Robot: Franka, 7 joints.
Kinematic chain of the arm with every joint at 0, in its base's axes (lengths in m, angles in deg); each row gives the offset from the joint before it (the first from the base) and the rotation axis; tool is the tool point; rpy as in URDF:
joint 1: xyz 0 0 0.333 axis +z
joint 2: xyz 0 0 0 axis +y
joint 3: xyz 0 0 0.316 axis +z
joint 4: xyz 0.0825 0 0 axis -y
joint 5: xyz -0.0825 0 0.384 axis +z
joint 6: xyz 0 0 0 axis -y
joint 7: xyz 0.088 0 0 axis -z
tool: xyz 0 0 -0.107 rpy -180 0 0
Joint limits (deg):
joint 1: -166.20..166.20
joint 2: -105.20..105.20
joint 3: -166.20..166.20
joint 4: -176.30..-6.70
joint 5: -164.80..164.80
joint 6: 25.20..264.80
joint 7: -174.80..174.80
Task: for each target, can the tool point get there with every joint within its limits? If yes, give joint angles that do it. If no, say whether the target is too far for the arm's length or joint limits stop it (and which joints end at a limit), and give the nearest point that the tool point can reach.
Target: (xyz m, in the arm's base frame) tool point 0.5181 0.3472 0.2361
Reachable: yes | joints -120.48 -57.98 128.96 -77.04 -114.93 231.42 -102.11
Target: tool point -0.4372 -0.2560 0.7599
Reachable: yes | joints -7.06 -6.98 -138.93 -60.22 1.54 61.02 37.00
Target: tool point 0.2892 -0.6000 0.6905
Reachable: yes | joints 128.50 -65.95 26.81 -29.53 131.64 51.89 34.59
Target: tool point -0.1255 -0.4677 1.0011
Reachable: yes | joints -139.92 35.84 121.48 -30.11 -78.80 101.52 -92.92
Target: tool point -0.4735 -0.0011 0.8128
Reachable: yes | joints -81.28 37.08 -125.99 -110.69 2.25 197.94 47.25
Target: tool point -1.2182 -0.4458 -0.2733
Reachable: no: too far | nearest point -0.7299 -0.2671 -0.0303 | short by 0.574 m
